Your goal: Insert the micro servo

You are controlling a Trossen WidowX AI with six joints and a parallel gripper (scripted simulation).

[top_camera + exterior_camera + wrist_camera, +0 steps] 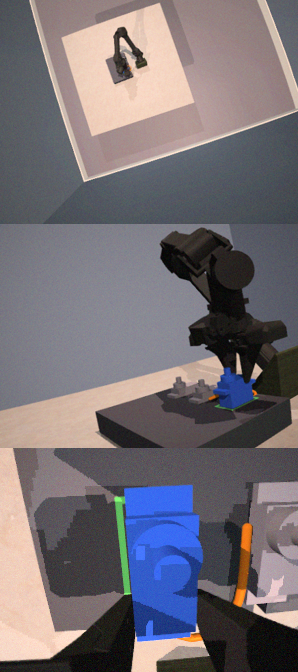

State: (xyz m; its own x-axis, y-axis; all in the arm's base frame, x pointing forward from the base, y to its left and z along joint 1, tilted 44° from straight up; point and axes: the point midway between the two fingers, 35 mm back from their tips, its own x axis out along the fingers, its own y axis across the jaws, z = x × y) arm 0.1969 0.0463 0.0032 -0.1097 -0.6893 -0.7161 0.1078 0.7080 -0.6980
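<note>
Right now my gripper tip is 11 cm short of the dark grey deck, 9 cm to the left of it and 6 cm above it.
</note>
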